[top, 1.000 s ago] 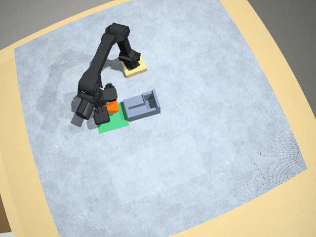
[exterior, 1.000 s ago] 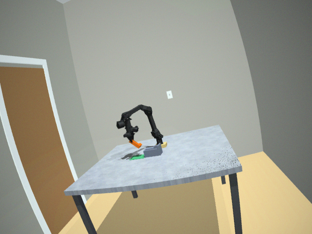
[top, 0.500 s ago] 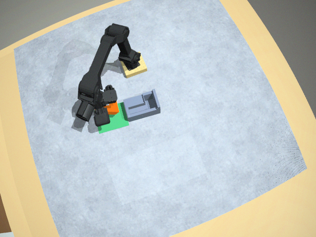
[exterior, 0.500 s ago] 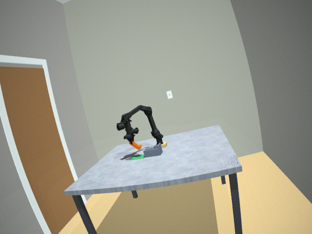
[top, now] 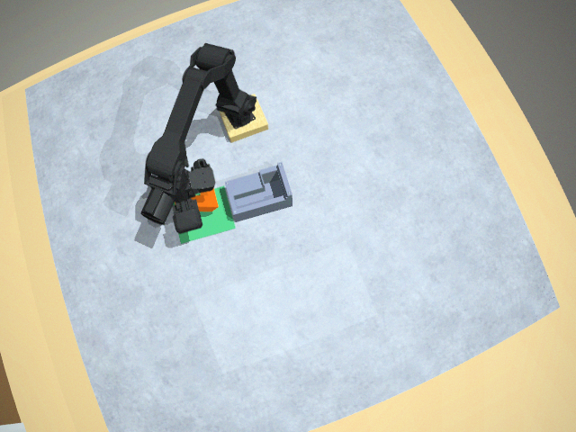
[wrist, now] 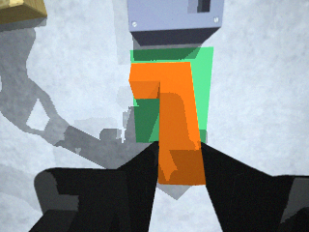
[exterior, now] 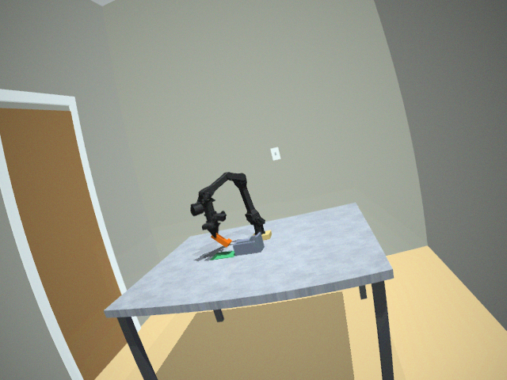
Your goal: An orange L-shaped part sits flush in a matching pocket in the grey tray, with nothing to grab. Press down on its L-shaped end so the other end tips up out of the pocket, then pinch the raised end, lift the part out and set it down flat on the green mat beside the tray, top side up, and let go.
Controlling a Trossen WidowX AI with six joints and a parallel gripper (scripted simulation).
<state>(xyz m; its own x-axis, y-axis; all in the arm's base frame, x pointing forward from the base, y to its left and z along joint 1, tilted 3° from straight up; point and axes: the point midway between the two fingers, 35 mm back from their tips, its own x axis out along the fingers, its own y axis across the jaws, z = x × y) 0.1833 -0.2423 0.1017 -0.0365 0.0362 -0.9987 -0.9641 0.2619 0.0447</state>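
My gripper tip is now 130 mm above the green mat and 20 mm to the right of it. The rest, counted from my gripper tip: orange L-shaped part 30 mm to the left, 30 mm below, 10 mm behind.
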